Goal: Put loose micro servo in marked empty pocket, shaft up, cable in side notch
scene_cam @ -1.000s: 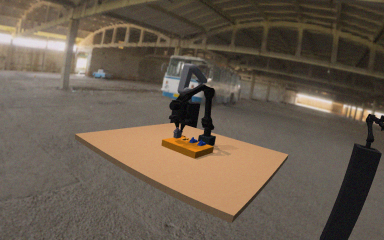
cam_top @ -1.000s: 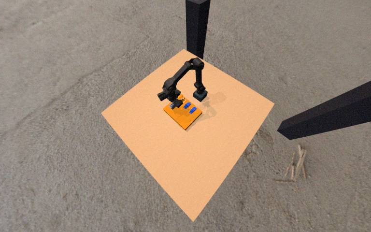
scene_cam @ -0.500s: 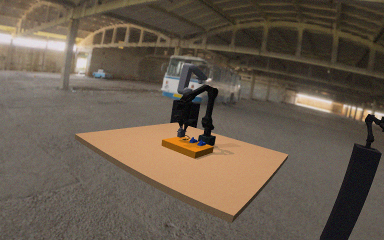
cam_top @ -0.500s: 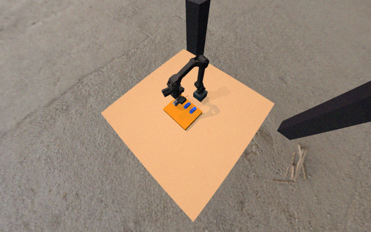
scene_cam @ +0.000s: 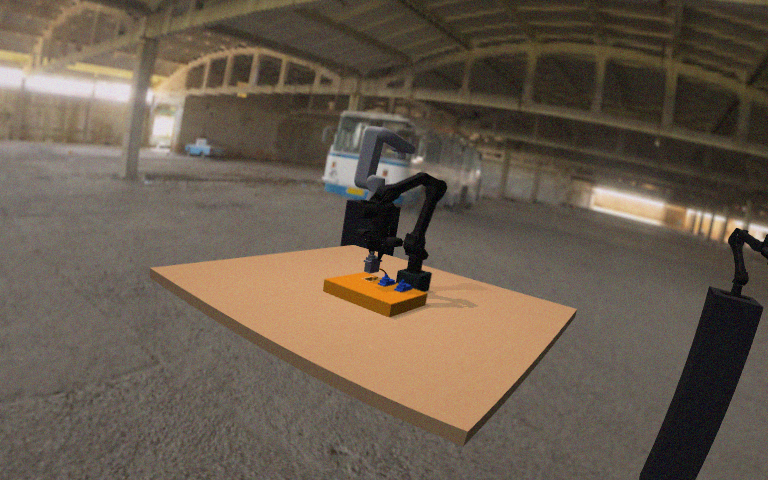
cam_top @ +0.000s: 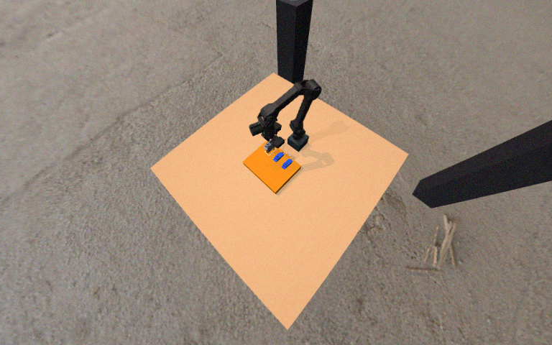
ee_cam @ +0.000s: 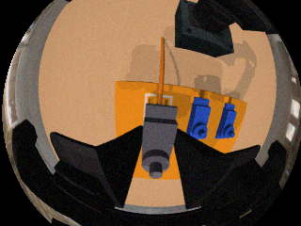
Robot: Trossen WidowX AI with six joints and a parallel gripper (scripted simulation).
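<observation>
The orange robot deck lies 12 cm ahead of my gripper tip, 10 cm below it and 7 cm to the left of it.
</observation>
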